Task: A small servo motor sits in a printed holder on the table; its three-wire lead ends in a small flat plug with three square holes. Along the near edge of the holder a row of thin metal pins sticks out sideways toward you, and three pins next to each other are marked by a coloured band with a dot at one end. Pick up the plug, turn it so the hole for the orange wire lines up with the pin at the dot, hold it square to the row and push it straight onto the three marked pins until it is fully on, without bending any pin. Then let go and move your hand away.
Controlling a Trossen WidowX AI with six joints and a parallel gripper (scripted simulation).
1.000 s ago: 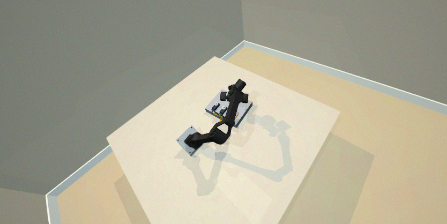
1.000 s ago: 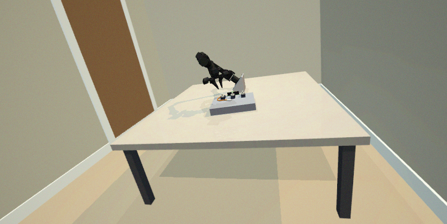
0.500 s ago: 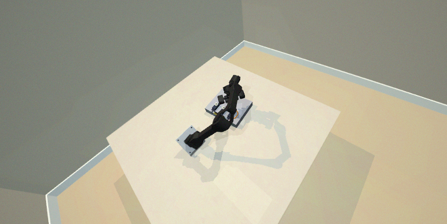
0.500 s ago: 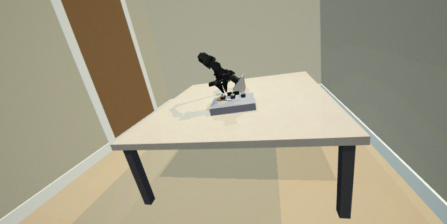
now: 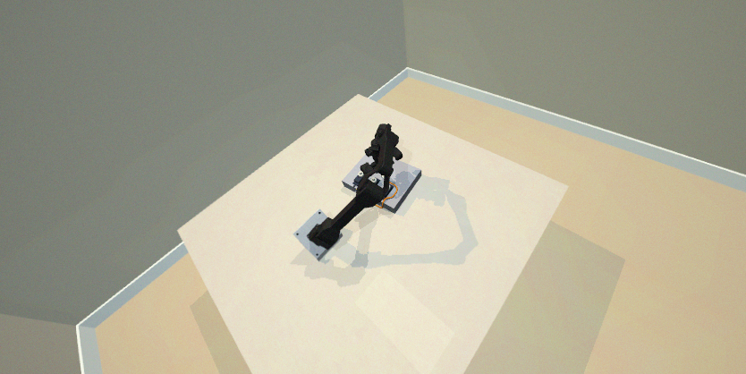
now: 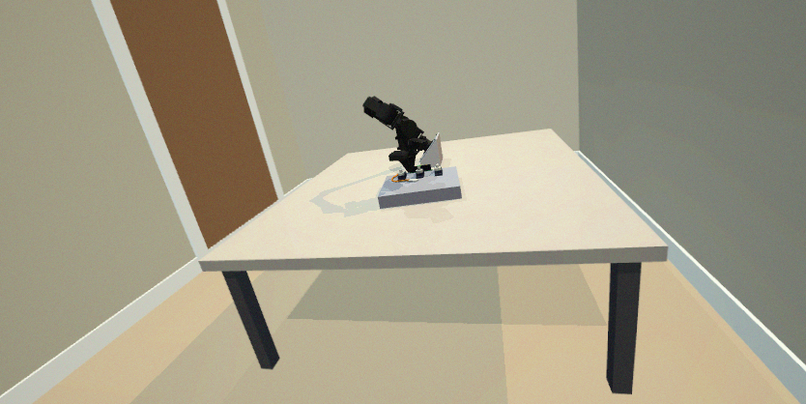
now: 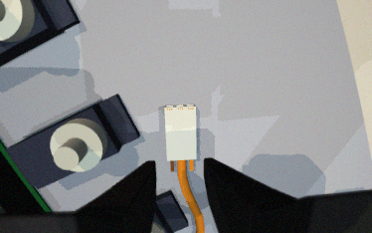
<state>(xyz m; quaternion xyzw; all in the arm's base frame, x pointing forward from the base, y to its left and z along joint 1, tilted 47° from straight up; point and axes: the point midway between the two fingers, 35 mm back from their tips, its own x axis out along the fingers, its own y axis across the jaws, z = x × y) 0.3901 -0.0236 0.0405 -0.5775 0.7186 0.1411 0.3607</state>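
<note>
Right now my gripper tip is 110 mm past the green band, 20 mm to the right of it and 10 mm above it. From my gripper tip the other things lie so: dot (110 mm behind, 10 mm to the left, 10 mm below); then grey holder (60 mm below, 50 mm ahead, 30 mm to the left); then servo (60 mm behind, 40 mm below, 30 mm to the left).
</note>
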